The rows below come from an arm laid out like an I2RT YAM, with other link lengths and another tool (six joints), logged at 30 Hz.
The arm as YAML. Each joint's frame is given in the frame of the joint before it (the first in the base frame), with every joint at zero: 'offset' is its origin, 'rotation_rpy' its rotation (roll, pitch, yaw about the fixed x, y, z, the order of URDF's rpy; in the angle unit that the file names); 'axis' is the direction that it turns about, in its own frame. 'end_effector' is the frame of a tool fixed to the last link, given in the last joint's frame.
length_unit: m
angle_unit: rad
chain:
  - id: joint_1
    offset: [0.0, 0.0, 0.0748]
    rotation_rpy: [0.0, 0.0, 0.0]
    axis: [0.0, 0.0, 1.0]
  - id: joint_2
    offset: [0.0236, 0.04, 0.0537]
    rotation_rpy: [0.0, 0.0, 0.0]
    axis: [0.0, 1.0, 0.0]
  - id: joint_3
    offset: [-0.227, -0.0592, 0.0]
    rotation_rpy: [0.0, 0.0, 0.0]
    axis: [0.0, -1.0, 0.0]
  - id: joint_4
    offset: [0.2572, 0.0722, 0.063]
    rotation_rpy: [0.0, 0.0, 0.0]
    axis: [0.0, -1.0, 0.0]
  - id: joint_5
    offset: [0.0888, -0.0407, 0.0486]
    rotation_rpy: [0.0, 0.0, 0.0]
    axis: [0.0, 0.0, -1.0]
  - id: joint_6
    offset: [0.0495, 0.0, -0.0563]
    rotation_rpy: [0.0, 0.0, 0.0]
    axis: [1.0, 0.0, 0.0]
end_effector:
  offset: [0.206, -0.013, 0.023]
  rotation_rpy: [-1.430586, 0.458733, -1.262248]
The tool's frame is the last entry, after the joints.
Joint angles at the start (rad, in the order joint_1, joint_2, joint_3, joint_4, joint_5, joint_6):
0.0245, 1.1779, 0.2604, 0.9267, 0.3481, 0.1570
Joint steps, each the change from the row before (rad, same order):
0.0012, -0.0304, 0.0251, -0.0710, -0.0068, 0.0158
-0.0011, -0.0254, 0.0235, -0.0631, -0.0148, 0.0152
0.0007, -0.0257, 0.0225, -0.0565, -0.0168, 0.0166
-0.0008, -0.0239, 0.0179, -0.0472, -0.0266, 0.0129
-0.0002, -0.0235, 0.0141, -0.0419, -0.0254, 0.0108
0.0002, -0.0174, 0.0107, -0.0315, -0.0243, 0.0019
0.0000, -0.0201, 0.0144, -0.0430, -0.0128, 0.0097
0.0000, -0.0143, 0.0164, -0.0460, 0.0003, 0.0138
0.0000, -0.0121, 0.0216, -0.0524, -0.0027, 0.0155
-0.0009, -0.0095, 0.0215, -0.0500, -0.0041, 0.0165
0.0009, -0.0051, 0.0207, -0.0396, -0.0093, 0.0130
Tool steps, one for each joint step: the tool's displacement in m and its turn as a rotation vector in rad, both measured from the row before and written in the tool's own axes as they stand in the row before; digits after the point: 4 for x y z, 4 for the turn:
-0.0036, -0.0012, 0.0038, -0.0130, 0.0023, 0.0146
-0.0042, -0.0005, 0.0036, -0.0154, -0.0026, 0.0153
-0.0063, -0.0013, 0.0033, -0.0126, -0.0087, 0.0181
-0.0076, 0.0000, 0.0030, -0.0165, -0.0166, 0.0165
-0.0074, 0.0003, 0.0021, -0.0161, -0.0166, 0.0146
-0.0068, 0.0013, 0.0018, -0.0174, -0.0165, 0.0060
-0.0041, -0.0003, 0.0009, -0.0120, -0.0043, 0.0115
-0.0001, -0.0006, 0.0000, -0.0077, 0.0101, 0.0130
-0.0005, 0.0000, 0.0005, -0.0116, 0.0103, 0.0152
-0.0002, 0.0002, 0.0004, -0.0117, 0.0104, 0.0163
-0.0025, 0.0010, 0.0012, -0.0134, 0.0021, 0.0142

